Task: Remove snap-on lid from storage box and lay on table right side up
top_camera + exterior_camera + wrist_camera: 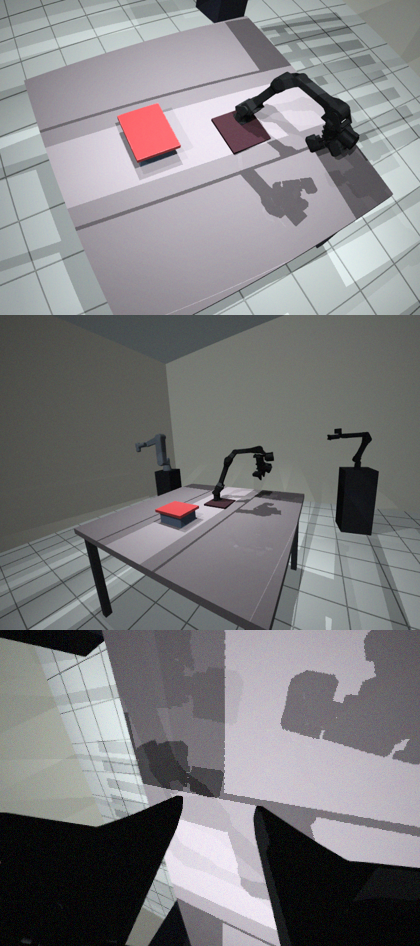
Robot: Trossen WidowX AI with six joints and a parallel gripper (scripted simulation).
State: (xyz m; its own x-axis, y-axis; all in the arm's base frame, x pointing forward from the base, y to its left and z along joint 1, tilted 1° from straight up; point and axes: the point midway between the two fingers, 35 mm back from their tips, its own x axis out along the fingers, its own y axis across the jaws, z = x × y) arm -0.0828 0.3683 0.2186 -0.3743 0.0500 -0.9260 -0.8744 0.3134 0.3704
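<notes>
My gripper tip is now 53 cm short of the red lid, 48 cm to the left of it and 10 cm above it. Round my gripper tip: storage box (53 cm ahead, 48 cm to the right, 15 cm below).
</notes>
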